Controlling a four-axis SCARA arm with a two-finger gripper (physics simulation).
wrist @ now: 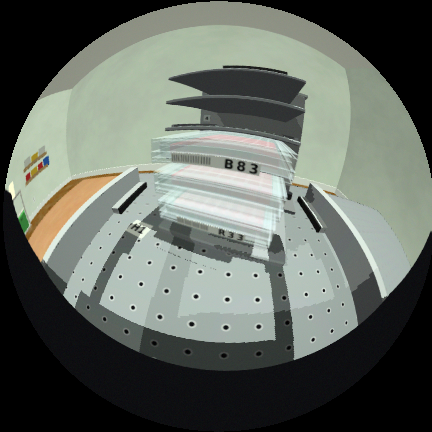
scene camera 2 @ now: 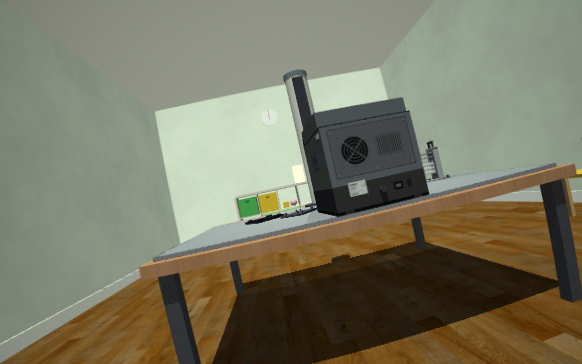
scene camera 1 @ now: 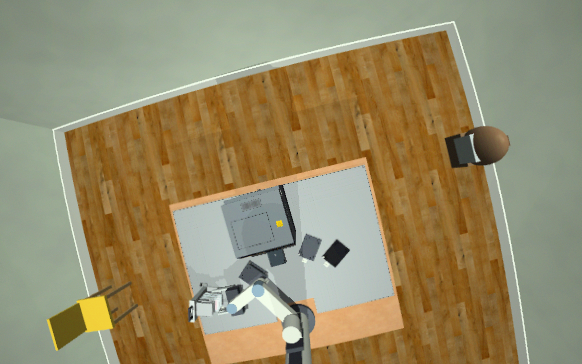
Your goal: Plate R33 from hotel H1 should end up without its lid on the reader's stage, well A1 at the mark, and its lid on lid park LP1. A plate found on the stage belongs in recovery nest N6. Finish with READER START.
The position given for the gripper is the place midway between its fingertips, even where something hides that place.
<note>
The gripper (wrist: 222, 178) holds nothing. Further things: a plate reader (scene camera 2: 324, 177).
</note>
